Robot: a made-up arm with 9 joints. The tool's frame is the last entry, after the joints.
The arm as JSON. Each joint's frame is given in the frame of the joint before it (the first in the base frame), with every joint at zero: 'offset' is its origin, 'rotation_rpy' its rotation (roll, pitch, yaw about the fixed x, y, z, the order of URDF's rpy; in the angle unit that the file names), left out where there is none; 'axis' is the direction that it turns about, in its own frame. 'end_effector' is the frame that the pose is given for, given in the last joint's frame.
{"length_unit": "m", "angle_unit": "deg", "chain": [
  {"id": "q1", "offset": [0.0, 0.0, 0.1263], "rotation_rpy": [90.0, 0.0, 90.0], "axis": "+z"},
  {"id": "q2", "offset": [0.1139, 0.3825, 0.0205], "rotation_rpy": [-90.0, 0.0, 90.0], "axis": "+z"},
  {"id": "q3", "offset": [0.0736, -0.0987, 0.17], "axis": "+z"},
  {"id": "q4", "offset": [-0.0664, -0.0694, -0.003], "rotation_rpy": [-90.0, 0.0, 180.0], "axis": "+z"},
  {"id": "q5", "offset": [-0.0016, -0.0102, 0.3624], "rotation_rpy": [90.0, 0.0, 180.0], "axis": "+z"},
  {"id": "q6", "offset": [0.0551, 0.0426, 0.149], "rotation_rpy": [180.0, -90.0, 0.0], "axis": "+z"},
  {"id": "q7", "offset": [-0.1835, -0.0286, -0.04], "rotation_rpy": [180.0, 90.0, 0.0], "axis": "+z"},
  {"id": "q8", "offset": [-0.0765, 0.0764, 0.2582], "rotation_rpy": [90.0, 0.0, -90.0], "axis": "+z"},
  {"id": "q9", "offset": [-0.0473, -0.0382, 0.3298], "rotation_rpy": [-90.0, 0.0, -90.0], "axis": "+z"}
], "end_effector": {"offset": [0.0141, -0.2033, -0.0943], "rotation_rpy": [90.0, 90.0, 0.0]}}
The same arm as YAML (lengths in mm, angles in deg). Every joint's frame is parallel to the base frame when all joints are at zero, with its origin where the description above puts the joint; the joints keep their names.
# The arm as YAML. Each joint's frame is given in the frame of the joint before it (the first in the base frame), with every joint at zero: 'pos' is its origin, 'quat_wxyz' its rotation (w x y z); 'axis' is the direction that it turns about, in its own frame. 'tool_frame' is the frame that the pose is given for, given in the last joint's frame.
length_unit: mm
angle_unit: deg
joints:
  - joint: q1
    pos: [0.0, 0.0, 126.3]
    quat_wxyz: [1.0, 0.0, 0.0, 0.0]
    axis: "+x"
  - joint: q2
    pos: [20.5, 113.9, 382.5]
    quat_wxyz: [1.0, 0.0, 0.0, 0.0]
    axis: "-y"
  - joint: q3
    pos: [98.7, -170.0, 73.6]
    quat_wxyz: [1.0, 0.0, 0.0, 0.0]
    axis: "-y"
  - joint: q4
    pos: [69.4, 3.0, -66.4]
    quat_wxyz: [1.0, 0.0, 0.0, 0.0]
    axis: "+x"
  - joint: q5
    pos: [362.4, -10.2, 1.6]
    quat_wxyz: [1.0, 0.0, 0.0, 0.0]
    axis: "+y"
  - joint: q6
    pos: [42.6, 149.0, 55.1]
    quat_wxyz: [1.0, 0.0, 0.0, 0.0]
    axis: "+z"
  - joint: q7
    pos: [28.6, -183.5, -40.0]
    quat_wxyz: [1.0, 0.0, 0.0, 0.0]
    axis: "-y"
  - joint: q8
    pos: [76.4, -258.2, 76.5]
    quat_wxyz: [1.0, 0.0, 0.0, 0.0]
    axis: "+z"
  - joint: q9
    pos: [47.3, 38.2, 329.8]
    quat_wxyz: [1.0, 0.0, 0.0, 0.0]
    axis: "-x"
tool_frame:
  pos: [94.3, 14.1, 203.3]
  quat_wxyz: [1.0, 0.0, 0.0, 0.0]

